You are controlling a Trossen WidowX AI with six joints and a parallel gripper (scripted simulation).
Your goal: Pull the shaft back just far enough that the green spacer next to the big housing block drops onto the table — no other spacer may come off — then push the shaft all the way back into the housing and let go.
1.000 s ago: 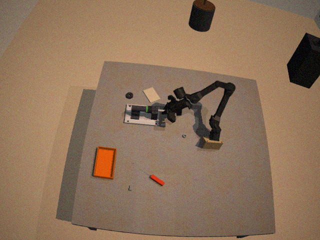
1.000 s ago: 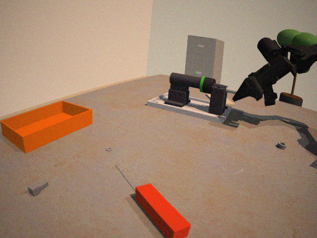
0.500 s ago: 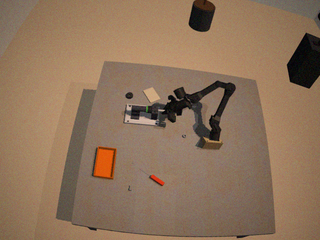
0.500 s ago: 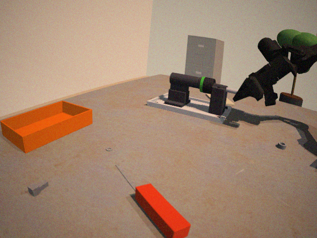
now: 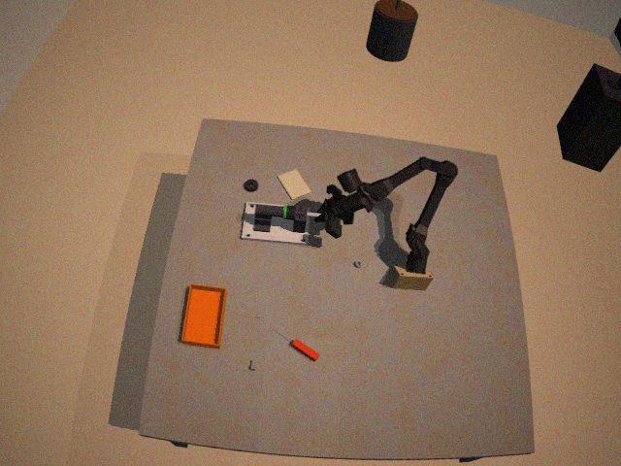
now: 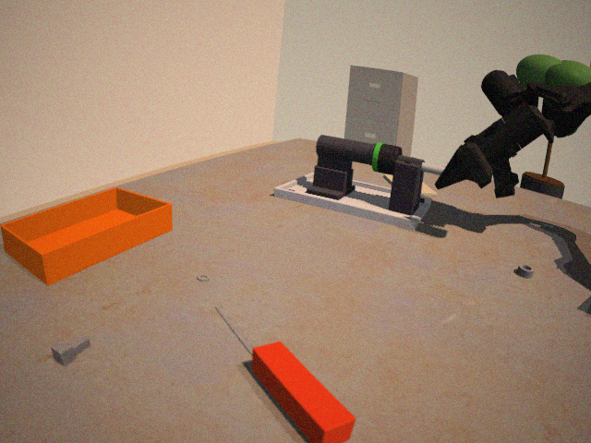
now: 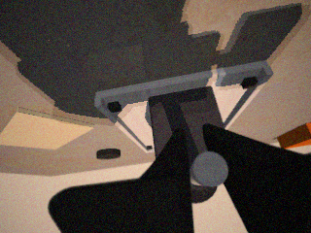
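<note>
Now: the grey shaft 4 cm ahead of my gripper tip, 1 cm to the left of it and 2 cm above it. The rest, counted from my gripper tip: beige card: 10 cm ahead, 17 cm to the right, 5 cm below; then dark sleeve: 8 cm ahead, 1 cm to the left, 2 cm above; then green spacer: 10 cm ahead, 2 cm to the left, 2 cm above.
</note>
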